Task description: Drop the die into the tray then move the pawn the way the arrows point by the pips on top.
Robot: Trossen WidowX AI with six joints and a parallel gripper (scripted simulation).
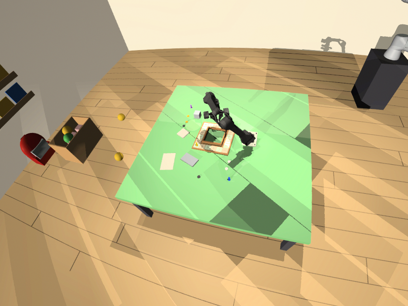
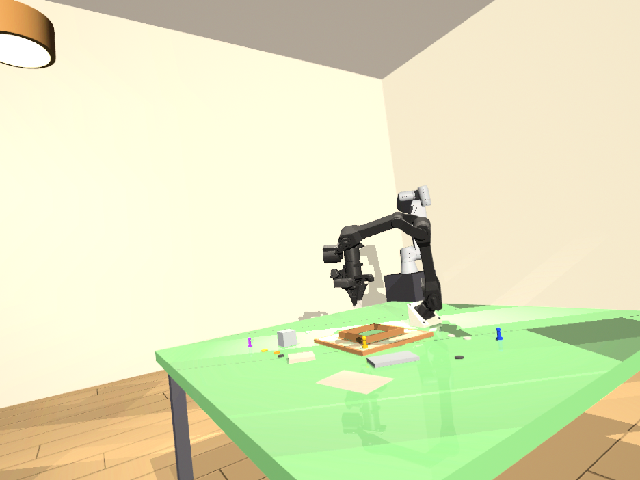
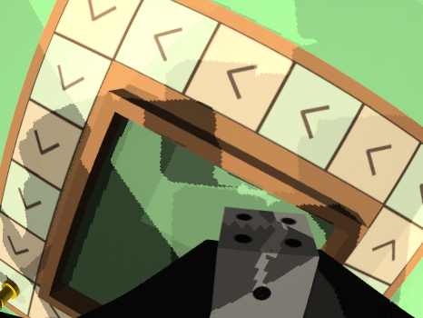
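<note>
Now: the yellow pawn 17 cm to the left of my gripper tip, 14 cm ahead of it and 8 cm below it. The rest, counted from my gripper tip: small white block (29 cm ahead, 11 cm below, 5 cm to the left); dice tray (11 cm below, 7 cm to the left, 2 cm ahead); white die (right at my gripper tip).
</note>
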